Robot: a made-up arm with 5 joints.
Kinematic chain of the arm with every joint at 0, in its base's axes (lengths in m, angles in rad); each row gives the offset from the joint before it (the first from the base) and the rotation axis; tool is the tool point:
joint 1: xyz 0 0 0.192 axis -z
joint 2: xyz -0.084 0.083 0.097 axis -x
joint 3: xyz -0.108 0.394 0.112 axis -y
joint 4: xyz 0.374 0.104 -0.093 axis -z
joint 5: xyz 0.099 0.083 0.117 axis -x
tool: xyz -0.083 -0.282 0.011
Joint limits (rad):
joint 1: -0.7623..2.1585
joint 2: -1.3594..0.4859
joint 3: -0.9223..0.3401
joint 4: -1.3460..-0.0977
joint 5: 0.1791..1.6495
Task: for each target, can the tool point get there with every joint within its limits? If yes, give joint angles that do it. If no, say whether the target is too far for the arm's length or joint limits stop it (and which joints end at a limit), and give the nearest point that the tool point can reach.
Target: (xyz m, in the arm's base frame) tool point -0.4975 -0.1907 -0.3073
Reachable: no: joint limits stop it (at a limit: joint 1, joint 2, joint 3, joint 5) | nearest point 0.1397 -0.3217 -0.1073 | short by 0.681 m
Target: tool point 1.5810 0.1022 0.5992
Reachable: no: too far | nearest point 0.8727 0.0564 0.4661 | short by 0.722 m
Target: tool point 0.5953 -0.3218 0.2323
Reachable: yes | joints 1.6278 0.3058 -0.6863 -0.6786 1.2999
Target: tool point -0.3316 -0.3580 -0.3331
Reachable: no: joint limits stop it (at a limit: joint 1, joint 2, joint 3, joint 5) | nearest point 0.1485 -0.3433 -0.1370 | short by 0.519 m
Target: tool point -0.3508 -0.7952 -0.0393
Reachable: no: joint limits stop it (at a limit: joint 1, joint 2, joint 5) | nearest point 0.1678 -0.5156 0.0231 | short by 0.593 m
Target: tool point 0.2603 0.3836 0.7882
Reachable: yes | joints 0.0195 -0.7463 -0.6488 -0.8325 1.5195
